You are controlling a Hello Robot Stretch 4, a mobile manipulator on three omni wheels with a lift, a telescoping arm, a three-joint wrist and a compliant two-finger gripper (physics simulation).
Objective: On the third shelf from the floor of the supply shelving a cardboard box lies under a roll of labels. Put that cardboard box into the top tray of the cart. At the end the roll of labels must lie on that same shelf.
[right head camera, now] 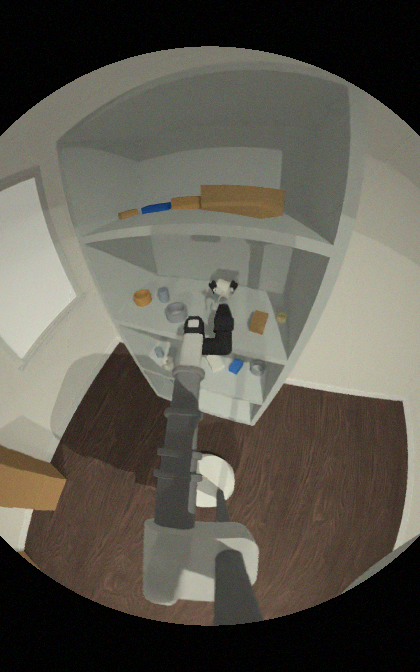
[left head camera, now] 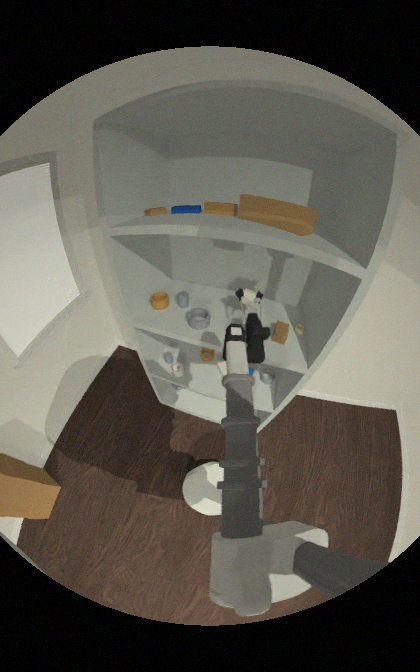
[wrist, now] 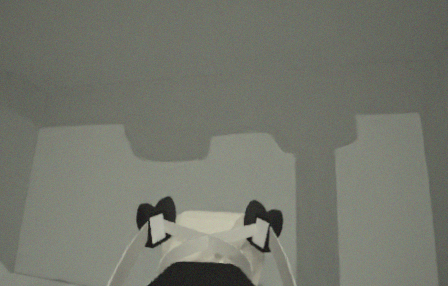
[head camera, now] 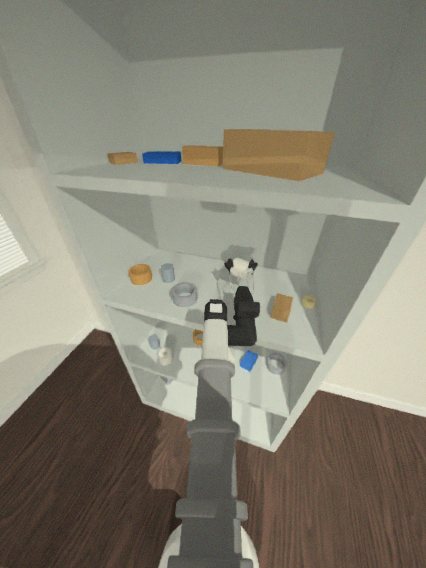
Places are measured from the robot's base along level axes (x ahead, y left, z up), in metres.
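Where they show: gripper, fingertip midpoint: [wrist: 211, 214] [head camera: 240, 260].
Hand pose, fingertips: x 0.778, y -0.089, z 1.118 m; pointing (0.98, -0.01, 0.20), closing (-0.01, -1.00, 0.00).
Things, the pixels of their top centre, and the offset from my fingertips. Level surfaces: height alone.
- third shelf, surface height: dz -0.155 m
- brown cardboard box, top centre: [head camera: 283, 302] dy -0.156, dx -0.115, dz -0.105 m
- orange ring, top centre: [head camera: 139, 269] dy +0.432, dx +0.078, dz -0.105 m
- blue-grey cup, top centre: [head camera: 167, 266] dy +0.306, dx +0.078, dz -0.085 m
- grey ring, top centre: [head camera: 184, 289] dy +0.215, dx -0.052, dz -0.107 m
- yellow roll, top centre: [head camera: 309, 299] dy -0.278, dx -0.065, dz -0.130 m
- large brown box, top centre: [head camera: 277, 130] dy -0.067, dx +0.020, dz +0.402 m
- blue box, top centre: [head camera: 249, 358] dy -0.096, dx -0.045, dz -0.572 m
My gripper [head camera: 241, 265] [left head camera: 249, 295] [right head camera: 223, 286] [wrist: 211, 214] is shut on a white roll of labels [head camera: 240, 269] [left head camera: 248, 298] [right head camera: 222, 288] [wrist: 210, 218]. It holds the roll above the third shelf [head camera: 150, 295], in front of the shelving's back panel. A brown cardboard box [head camera: 281, 307] [left head camera: 280, 332] [right head camera: 258, 322] lies on that shelf to the right of the gripper, with no roll on top of it. The dark wrist hides part of the shelf. The cart does not show clearly in any view.
An orange ring [head camera: 140, 274], a blue-grey cup [head camera: 167, 273] and a grey ring [head camera: 184, 294] stand left on the third shelf; a yellow roll [head camera: 308, 301] stands right. The board above bears a large brown box [head camera: 276, 153]. A blue box [head camera: 248, 360] lies on the shelf below.
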